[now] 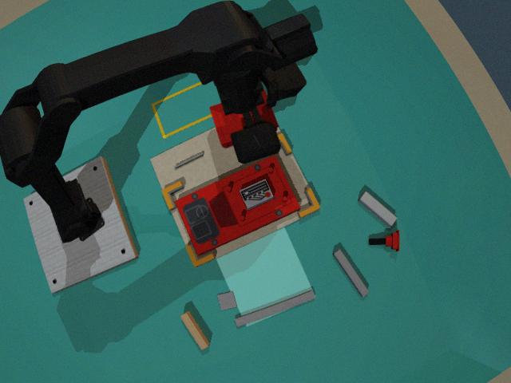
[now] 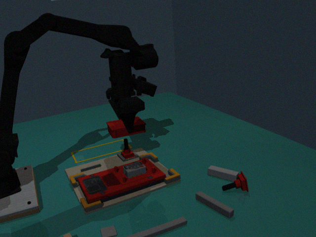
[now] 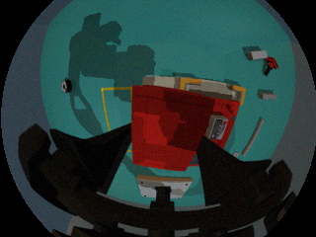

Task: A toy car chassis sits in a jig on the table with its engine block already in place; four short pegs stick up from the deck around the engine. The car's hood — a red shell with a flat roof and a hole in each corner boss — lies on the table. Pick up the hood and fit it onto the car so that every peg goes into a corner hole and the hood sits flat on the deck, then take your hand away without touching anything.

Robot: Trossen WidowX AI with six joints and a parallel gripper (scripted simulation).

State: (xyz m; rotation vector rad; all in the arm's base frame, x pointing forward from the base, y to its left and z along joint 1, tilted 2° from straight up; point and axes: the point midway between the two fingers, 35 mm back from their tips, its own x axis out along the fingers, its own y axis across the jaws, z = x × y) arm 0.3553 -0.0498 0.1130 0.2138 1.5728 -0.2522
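Right now my gripper tip is 10 cm to the left of the grey engine block, 8 cm above it and 5 cm past it. The rest, counted from my gripper tip: red hood 1 cm above; then long grey bar 29 cm to the right, 14 cm behind, 10 cm below; then black wheel 29 cm to the left, 12 cm ahead, 10 cm below.
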